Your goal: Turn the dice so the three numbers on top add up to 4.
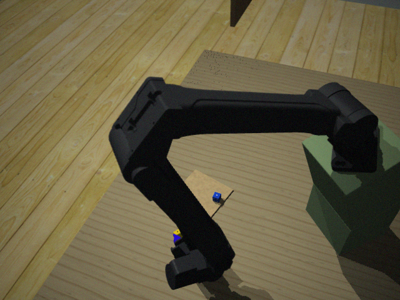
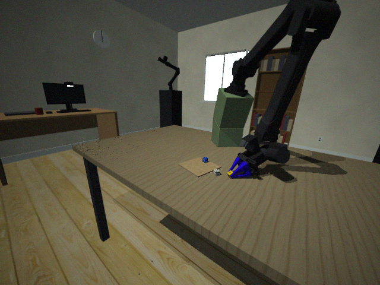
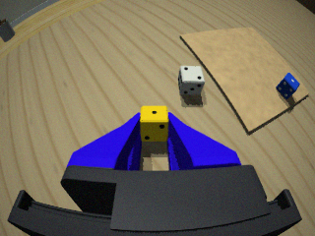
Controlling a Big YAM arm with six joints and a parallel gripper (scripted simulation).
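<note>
Right now my hand is right at the yellow die. Also, from my hand: tan mat: 150 mm to the right, 10 mm below, 10 mm behind; then blue die: 150 mm to the right, 60 mm behind; then white die: 60 mm to the right, 20 mm ahead.
</note>
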